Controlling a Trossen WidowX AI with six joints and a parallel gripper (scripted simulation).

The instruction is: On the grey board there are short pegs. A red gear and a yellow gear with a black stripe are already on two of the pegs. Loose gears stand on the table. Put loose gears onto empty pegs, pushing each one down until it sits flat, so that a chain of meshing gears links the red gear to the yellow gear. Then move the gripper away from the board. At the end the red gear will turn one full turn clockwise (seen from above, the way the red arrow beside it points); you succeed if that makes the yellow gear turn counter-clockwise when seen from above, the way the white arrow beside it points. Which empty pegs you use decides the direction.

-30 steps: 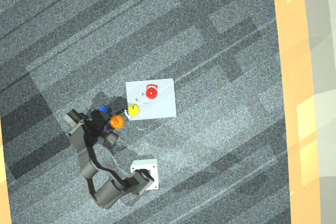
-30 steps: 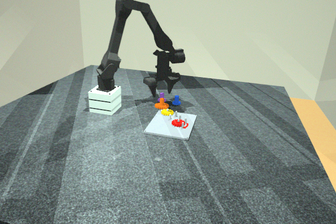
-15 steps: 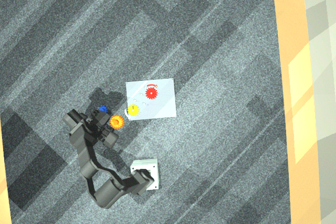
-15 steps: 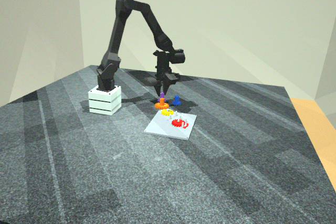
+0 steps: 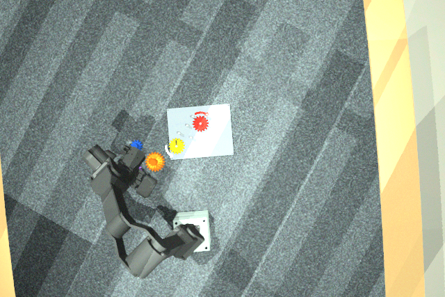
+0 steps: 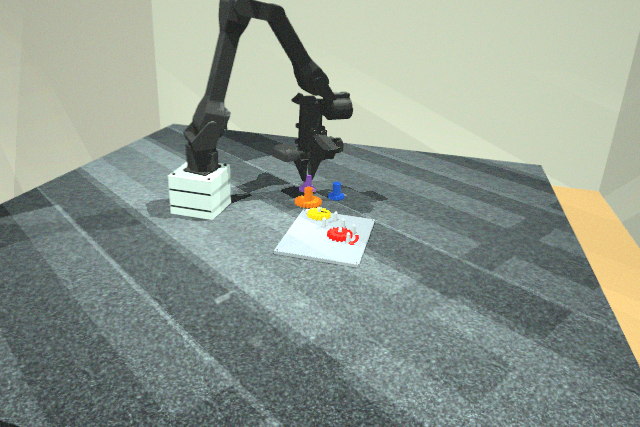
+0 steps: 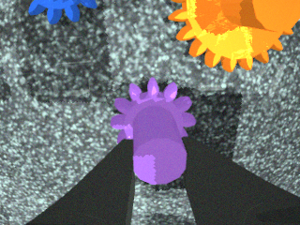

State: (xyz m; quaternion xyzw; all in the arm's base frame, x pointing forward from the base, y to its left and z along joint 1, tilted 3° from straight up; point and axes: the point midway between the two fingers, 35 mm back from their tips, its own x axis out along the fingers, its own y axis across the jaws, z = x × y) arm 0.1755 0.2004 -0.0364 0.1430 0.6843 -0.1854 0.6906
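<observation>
Now: gripper tip 170 mm short of the red gear, 200 mm to the left of it and 20 mm above it. Also, from my gripper tip: orange gear (30 mm ahead, 60 mm to the right, 20 mm below); purple gear (10 mm below); blue gear (80 mm ahead, 20 mm below).
</observation>
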